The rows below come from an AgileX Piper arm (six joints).
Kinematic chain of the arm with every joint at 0, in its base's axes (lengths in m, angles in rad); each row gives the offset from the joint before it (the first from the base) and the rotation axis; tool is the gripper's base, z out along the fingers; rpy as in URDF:
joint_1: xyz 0 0 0.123 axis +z
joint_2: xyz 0 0 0 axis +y
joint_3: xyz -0.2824 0 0.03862 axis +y
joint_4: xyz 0.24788 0 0.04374 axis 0.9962 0 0.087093
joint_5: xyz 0 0 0 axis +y
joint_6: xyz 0.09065 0 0.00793 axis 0.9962 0 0.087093
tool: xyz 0 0 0 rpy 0 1.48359 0
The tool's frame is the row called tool.
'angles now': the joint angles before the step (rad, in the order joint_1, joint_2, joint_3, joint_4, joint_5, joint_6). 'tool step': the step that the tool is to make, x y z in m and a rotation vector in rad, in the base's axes. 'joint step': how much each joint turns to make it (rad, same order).
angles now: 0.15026 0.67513 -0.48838 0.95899 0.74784 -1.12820
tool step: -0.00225 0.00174 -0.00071 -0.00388 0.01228 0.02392
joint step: 0.01195 -0.00095 -0.00051 -0.00819 0.01777 0.00701
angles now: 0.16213 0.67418 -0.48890 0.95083 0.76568 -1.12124
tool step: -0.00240 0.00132 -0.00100 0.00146 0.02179 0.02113
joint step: 0.00349 -0.00065 0.00001 -0.00412 0.02742 0.01036
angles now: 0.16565 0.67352 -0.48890 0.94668 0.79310 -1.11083
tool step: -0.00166 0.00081 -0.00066 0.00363 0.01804 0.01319
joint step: 0.00005 -0.00020 0.00001 -0.00062 0.02130 0.00845
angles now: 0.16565 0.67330 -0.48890 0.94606 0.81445 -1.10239
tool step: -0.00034 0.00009 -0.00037 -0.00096 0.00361 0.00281
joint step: -0.00006 -0.00001 0.00054 -0.00151 0.00415 0.00129
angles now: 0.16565 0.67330 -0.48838 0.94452 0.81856 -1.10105
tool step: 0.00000 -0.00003 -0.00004 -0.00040 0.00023 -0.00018
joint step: -0.00006 -0.00001 0.00002 -0.00064 0.00004 0.00044
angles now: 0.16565 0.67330 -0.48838 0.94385 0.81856 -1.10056
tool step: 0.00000 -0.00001 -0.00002 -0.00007 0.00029 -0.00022
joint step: 0.00007 0.00000 0.00001 -0.00037 -0.00006 0.00056
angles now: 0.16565 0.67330 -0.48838 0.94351 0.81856 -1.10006
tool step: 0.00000 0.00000 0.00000 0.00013 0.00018 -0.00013
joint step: 0.00001 0.00000 0.00000 -0.00002 -0.00001 0.00027
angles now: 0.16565 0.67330 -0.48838 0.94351 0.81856 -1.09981
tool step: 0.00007 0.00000 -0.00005 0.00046 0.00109 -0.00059
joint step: -0.00010 0.00040 0.00002 0.00001 0.00000 0.00098
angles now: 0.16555 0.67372 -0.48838 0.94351 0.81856 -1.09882
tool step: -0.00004 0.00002 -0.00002 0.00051 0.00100 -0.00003
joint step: -0.00004 0.00001 0.00001 0.00004 0.00057 0.00092
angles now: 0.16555 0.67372 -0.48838 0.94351 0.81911 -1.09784
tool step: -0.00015 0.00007 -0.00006 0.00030 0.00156 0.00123
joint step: -0.00004 -0.00002 0.00002 0.00003 0.00194 0.00059
